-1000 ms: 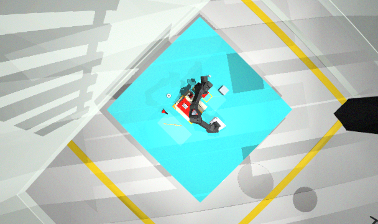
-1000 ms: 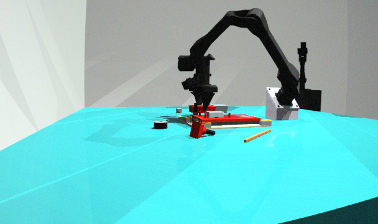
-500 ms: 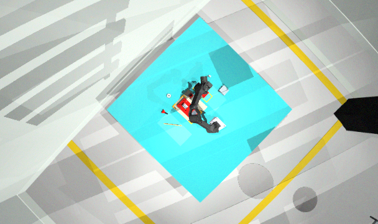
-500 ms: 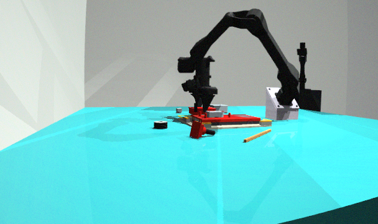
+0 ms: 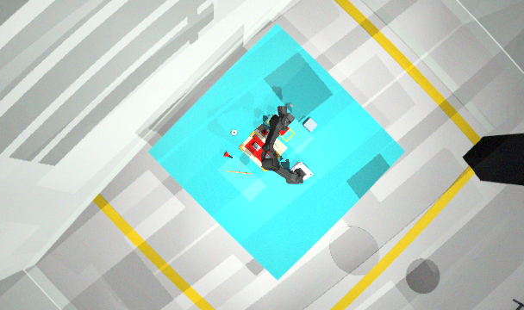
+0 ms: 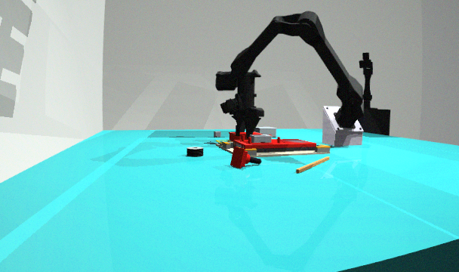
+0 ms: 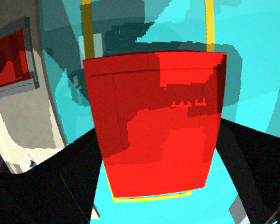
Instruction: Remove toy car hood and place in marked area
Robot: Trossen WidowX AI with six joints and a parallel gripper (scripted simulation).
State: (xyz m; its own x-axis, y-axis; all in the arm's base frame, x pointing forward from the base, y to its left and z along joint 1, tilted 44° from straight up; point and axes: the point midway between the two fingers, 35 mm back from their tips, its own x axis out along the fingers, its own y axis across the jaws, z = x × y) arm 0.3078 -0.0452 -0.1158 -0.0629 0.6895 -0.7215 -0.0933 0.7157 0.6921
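Now: gripper tip 1 cm below the hood. Also, from my gripper tip: black wheel 26 cm to the left, 19 cm ahead; thin wooden stick 42 cm to the left, 4 cm behind, 1 cm below.
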